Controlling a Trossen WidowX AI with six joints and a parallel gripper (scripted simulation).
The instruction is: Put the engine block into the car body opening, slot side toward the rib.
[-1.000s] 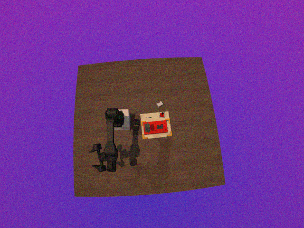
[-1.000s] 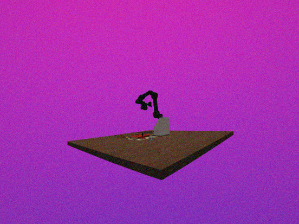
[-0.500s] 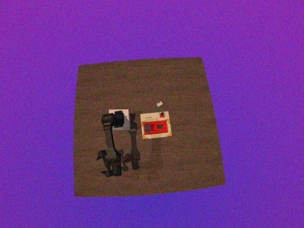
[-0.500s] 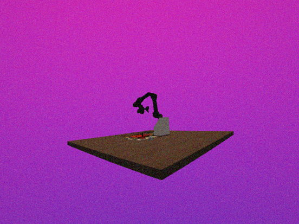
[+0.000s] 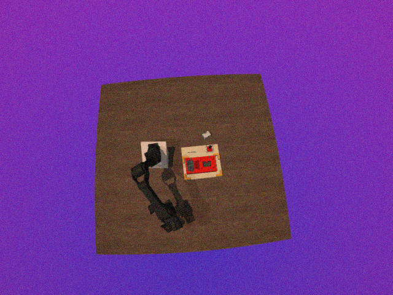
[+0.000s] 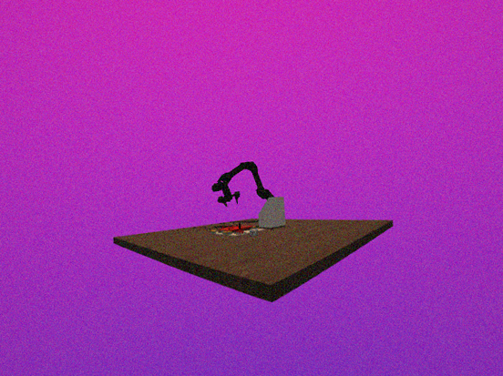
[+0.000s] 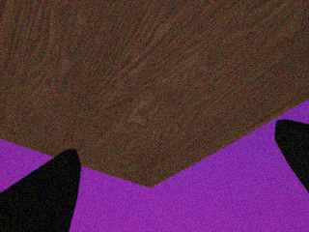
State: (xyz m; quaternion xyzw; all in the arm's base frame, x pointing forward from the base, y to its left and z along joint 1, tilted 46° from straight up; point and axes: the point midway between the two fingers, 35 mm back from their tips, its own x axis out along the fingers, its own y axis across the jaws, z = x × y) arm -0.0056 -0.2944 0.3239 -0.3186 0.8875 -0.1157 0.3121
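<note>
Now: gripper tip 560 mm to the right of the engine block, 370 mm short of it and 140 mm above it.
</note>
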